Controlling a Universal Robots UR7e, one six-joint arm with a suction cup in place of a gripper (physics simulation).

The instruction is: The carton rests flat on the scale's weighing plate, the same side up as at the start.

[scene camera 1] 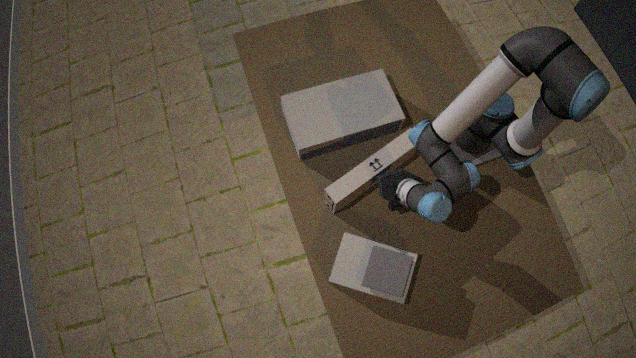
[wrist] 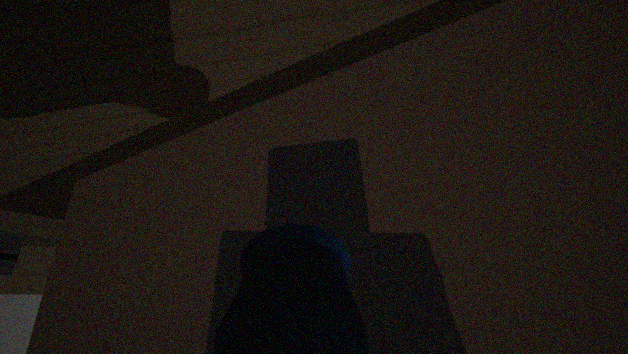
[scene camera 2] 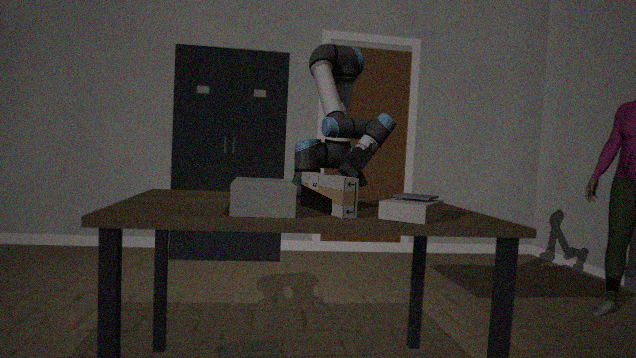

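Note:
There is a carton here, and a large white box as well. I see a scale too, along with my own suction cup.

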